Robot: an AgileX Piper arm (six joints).
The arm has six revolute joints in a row. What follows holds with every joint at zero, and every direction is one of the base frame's. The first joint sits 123.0 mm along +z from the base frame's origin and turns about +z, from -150.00 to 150.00 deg. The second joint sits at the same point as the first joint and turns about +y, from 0.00 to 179.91 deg. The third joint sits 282.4 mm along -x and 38.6 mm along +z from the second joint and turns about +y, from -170.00 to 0.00 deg. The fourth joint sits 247.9 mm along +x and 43.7 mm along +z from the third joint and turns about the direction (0.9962, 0, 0.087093), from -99.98 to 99.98 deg. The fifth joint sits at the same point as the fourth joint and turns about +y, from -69.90 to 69.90 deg. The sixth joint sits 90.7 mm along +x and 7.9 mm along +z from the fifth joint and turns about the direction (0.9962, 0, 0.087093), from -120.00 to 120.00 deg. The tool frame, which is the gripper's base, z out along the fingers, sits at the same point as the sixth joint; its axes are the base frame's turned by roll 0.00, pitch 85.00 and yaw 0.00 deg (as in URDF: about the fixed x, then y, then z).
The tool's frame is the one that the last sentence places.
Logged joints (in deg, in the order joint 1, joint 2, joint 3, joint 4, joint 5, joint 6), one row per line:
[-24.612, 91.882, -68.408, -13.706, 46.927, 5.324]
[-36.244, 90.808, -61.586, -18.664, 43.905, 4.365]
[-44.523, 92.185, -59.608, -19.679, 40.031, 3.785]
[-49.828, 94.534, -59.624, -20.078, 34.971, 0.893]
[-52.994, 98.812, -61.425, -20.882, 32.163, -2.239]
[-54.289, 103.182, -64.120, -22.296, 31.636, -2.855]
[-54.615, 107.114, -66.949, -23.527, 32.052, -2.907]
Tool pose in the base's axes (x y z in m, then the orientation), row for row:
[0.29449, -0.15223, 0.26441, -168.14, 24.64, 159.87]
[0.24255, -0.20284, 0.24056, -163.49, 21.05, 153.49]
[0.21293, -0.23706, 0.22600, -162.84, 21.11, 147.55]
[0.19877, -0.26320, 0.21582, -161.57, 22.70, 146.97]
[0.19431, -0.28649, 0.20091, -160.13, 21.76, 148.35]
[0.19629, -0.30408, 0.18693, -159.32, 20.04, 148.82]
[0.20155, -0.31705, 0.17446, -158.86, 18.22, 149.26]
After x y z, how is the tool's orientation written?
As angles about the fixed x, y, z axes (roll, pitch, yaw), in degrees.
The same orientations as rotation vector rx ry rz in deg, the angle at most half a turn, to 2 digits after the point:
[30.82, 153.34, -21.96]
[41.07, 155.46, -29.55]
[49.50, 153.85, -31.82]
[50.50, 151.97, -34.03]
[49.05, 153.22, -35.52]
[48.70, 155.06, -36.26]
[48.26, 157.02, -36.52]

